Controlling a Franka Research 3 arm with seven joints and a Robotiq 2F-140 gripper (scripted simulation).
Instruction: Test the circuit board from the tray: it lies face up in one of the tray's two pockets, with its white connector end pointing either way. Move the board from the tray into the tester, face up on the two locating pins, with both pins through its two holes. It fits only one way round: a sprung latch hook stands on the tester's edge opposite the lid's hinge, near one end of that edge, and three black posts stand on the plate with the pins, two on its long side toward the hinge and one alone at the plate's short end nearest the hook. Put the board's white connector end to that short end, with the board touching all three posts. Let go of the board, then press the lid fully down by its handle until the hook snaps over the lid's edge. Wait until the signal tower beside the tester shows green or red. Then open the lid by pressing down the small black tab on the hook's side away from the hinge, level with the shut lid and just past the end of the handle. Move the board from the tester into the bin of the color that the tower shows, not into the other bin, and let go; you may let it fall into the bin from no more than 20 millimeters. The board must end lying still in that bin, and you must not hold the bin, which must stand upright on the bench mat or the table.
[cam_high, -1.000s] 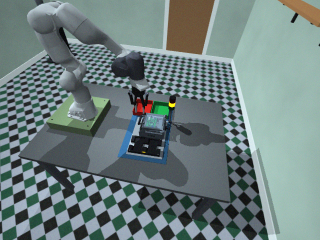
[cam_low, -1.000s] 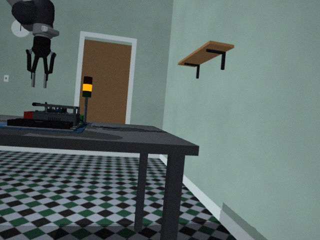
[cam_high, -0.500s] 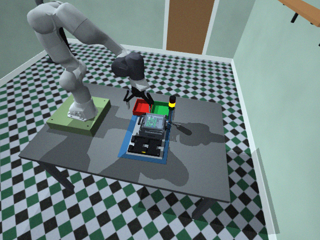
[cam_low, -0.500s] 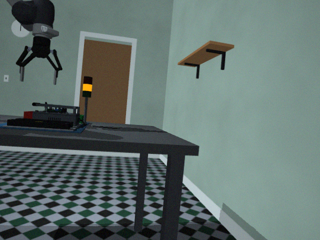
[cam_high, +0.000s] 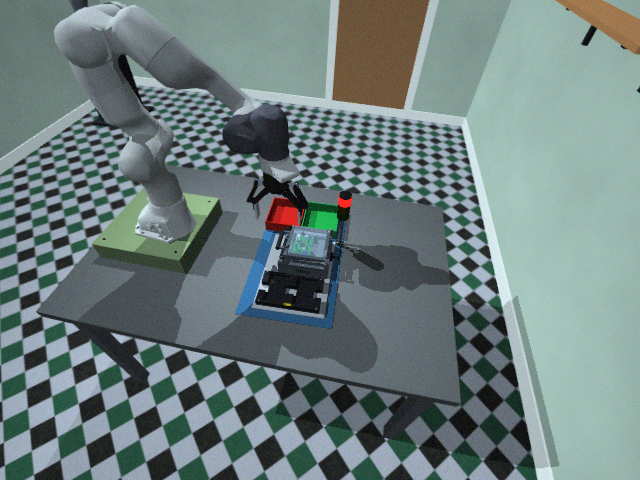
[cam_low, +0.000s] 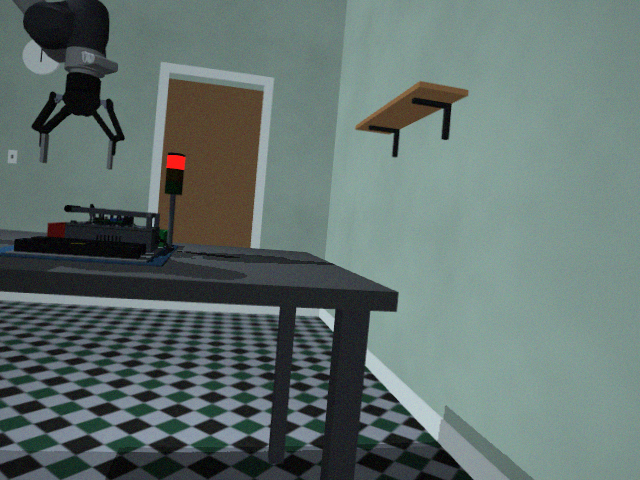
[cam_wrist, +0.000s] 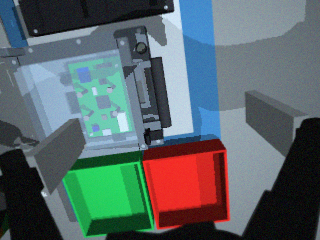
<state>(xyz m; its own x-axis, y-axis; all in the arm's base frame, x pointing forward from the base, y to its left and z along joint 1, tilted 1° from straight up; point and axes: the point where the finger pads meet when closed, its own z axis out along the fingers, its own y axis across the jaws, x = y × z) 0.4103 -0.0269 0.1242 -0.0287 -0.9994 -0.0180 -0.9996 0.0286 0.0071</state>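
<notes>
Right now my hand is 2 cm short of the black latch hook, 6 cm to the right of it and 11 cm above it. From my hand the other things lie so: tester lid: 9 cm ahead, 11 cm below; tester plate: 9 cm ahead, 13 cm below; green circuit board: 8 cm ahead, 13 cm below.
</notes>
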